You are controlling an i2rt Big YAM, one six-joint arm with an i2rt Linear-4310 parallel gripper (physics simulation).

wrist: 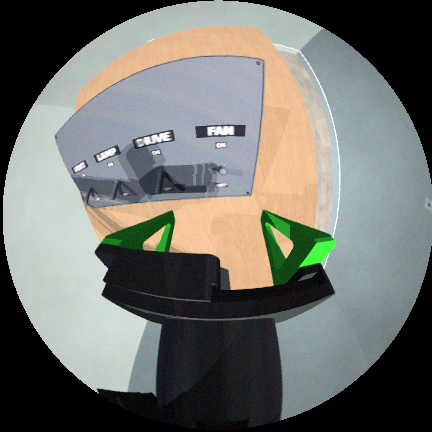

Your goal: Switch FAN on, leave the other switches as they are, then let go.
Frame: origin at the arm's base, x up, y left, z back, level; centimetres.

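Seen in the pictures: gripper, fingertip midpoint: (217,214).
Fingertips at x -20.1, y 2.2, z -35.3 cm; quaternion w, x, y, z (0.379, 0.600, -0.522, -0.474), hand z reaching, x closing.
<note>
Offsets run from my fingertips to a thing's top centre. Level surfaces: height alone.
The grey switch panel (200,90) lies across the upper part of the wrist view. The FAN label {dx -8.8, dy +1.4, dz -11.3 cm} (220,131) is at its right, with ON below it. The FAN lever {dx -7.7, dy -0.1, dz -4.6 cm} (222,171) shows its light round tip almost end-on, above the lower mark, and leans toward ON. The DRIVE lever {dx -9.0, dy +11.3, dz -0.8 cm} (161,181), the LAMP lever {dx -9.0, dy +23.1, dz +1.8 cm} (118,189) and the far-left lever {dx -9.0, dy +34.8, dz +4.4 cm} (90,194) look dark and point down, away from their ON marks. My gripper (217,214) is open and empty, its green fingers wide apart, below the panel's lower edge and apart from the FAN lever.
The panel rests on a light wooden top {dx -22.1 cm} (290,150) that reaches past its right and lower edges. Shadows of the arm and gripper fall over the panel's lower part. A pale strip with a white edge runs along the right side, with grey-blue surroundings beyond.
</note>
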